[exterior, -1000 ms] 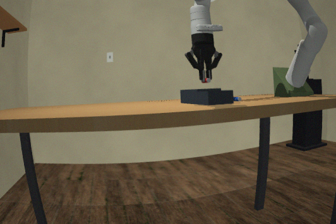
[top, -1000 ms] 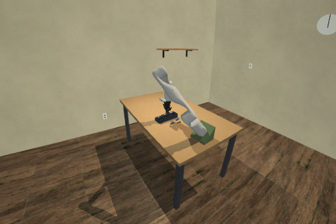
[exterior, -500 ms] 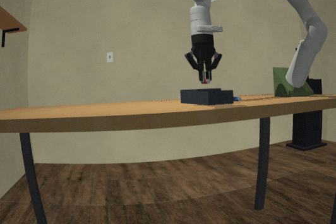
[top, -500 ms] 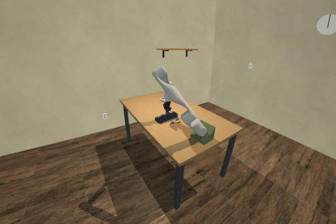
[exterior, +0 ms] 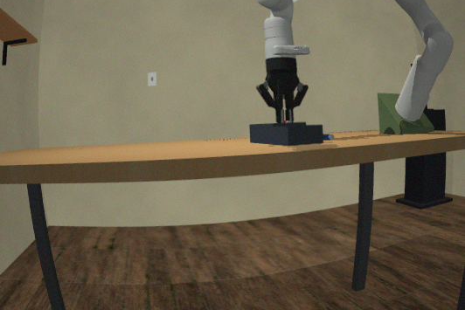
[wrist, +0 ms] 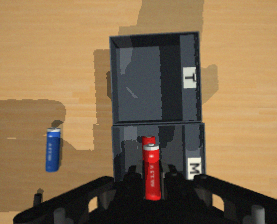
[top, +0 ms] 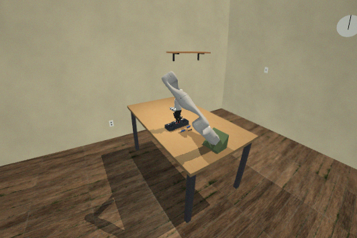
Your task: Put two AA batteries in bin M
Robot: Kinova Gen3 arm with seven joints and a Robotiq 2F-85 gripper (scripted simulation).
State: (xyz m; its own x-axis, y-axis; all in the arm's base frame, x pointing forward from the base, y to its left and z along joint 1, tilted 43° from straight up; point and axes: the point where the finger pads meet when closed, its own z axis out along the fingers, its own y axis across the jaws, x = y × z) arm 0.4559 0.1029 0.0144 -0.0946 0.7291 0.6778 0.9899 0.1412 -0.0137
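Right now my hand is 2 cm above the red AA battery. Round my hand: black screw (13 cm behind, 8 cm to the right, 5 cm below); then dark bin (4 cm below, 1 cm ahead); then blue AA battery (11 cm behind, 5 cm below).
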